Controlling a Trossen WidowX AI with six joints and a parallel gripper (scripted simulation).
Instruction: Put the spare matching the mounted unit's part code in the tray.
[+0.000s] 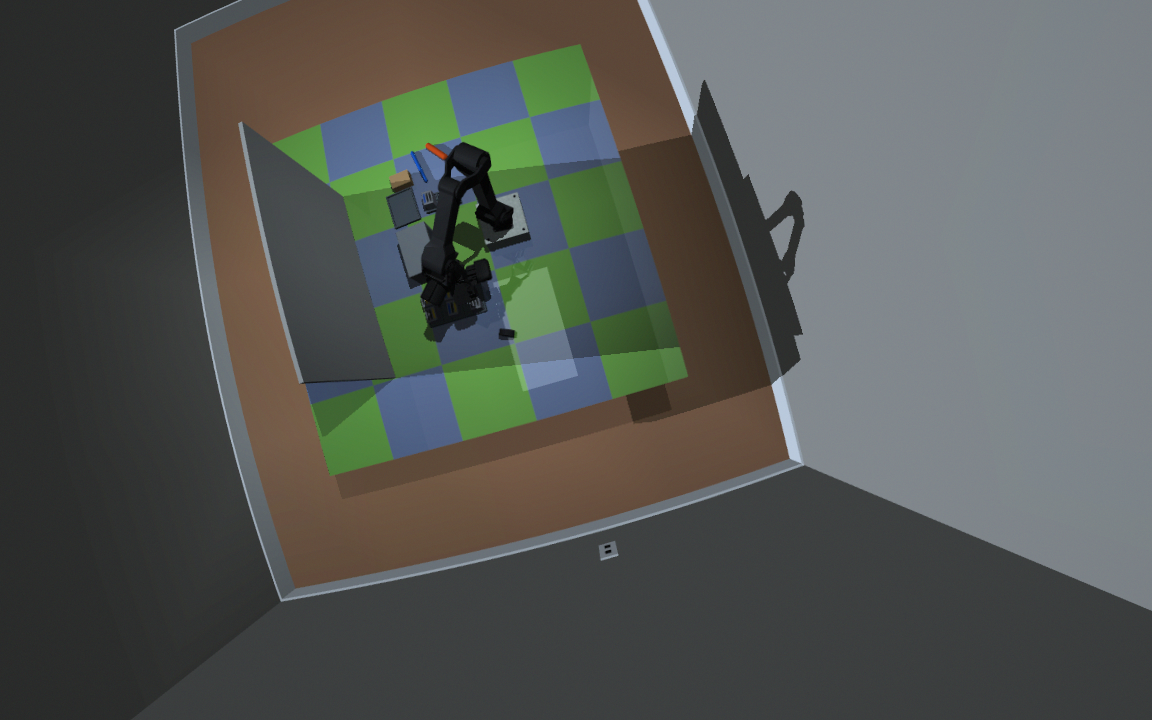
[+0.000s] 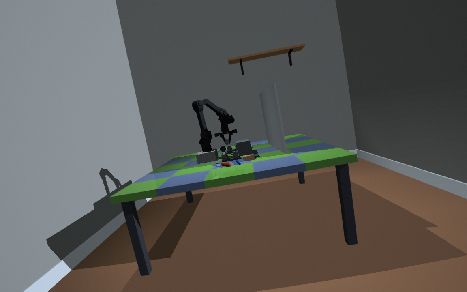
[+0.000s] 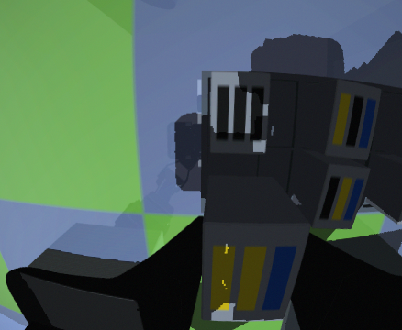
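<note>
Right now the flat grey tray is 340 mm to the right of my gripper tip, 210 mm ahead of it and 80 mm below it. The rest, counted from my gripper tip: dark spare module: 20 mm above; black cylinder: 170 mm to the left, 90 mm behind, 60 mm below; grey mounted unit: 140 mm ahead, 130 mm to the right, 30 mm below.
</note>
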